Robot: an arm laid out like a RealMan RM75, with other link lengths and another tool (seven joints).
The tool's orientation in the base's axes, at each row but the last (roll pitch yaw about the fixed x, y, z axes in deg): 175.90 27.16 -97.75; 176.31 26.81 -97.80; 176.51 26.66 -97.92; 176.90 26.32 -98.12; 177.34 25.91 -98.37; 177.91 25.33 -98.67; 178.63 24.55 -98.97; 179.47 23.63 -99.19; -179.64 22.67 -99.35
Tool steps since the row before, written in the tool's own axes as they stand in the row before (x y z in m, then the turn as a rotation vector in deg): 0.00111 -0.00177 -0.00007 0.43 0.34 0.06; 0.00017 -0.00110 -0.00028 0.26 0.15 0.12; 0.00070 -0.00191 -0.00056 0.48 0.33 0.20; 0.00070 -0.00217 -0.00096 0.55 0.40 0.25; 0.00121 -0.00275 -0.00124 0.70 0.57 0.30; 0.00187 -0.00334 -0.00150 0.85 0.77 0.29; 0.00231 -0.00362 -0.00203 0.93 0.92 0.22; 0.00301 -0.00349 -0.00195 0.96 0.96 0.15; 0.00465 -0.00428 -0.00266 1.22 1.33 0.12
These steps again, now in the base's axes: 0.00162 -0.00119 -0.00056 -0.39 -0.32 -0.23; 0.00107 -0.00039 0.00011 -0.18 -0.16 -0.22; 0.00181 -0.00108 0.00008 -0.39 -0.30 -0.38; 0.00206 -0.00130 0.00044 -0.46 -0.33 -0.45; 0.00255 -0.00197 0.00047 -0.65 -0.42 -0.55; 0.00301 -0.00276 0.00044 -0.87 -0.53 -0.60; 0.00317 -0.00344 0.00081 -1.03 -0.61 -0.57; 0.00290 -0.00404 0.00055 -1.08 -0.66 -0.51; 0.00334 -0.00595 0.00069 -1.49 -0.85 -0.59
